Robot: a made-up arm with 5 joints. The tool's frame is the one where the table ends.
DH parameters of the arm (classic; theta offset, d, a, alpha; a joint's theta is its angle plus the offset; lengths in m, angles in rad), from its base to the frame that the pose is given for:
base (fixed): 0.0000 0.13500 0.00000 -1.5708
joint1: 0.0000 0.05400 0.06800 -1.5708
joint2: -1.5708 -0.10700 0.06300 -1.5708
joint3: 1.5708 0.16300 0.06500 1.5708
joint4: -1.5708 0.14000 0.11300 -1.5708
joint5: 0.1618 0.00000 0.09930 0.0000
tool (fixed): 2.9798 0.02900 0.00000 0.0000
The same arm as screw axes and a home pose.
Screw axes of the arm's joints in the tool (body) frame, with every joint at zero. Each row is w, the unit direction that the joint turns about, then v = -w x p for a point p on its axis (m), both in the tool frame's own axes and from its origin. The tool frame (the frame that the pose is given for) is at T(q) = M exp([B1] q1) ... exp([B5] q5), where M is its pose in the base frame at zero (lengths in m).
B1 = (0.000015, 1, 0, 0.201, 0, -0.02)
B2 = (-0.000007, 0, -1, 0.187, 0.048, 0)
B3 = (1, -0.000015, -0.000007, 0, -0.094, 0.124)
B4 = (0.000015, 1, 0, 0.029, 0, 0.211)
B5 = (0.000007, 0, 1, 0.016, -0.098, 0)
M: xyz 0.02 0.241 0.336 (m) quaternion w x y z 1 0 -0.000004 0.000007

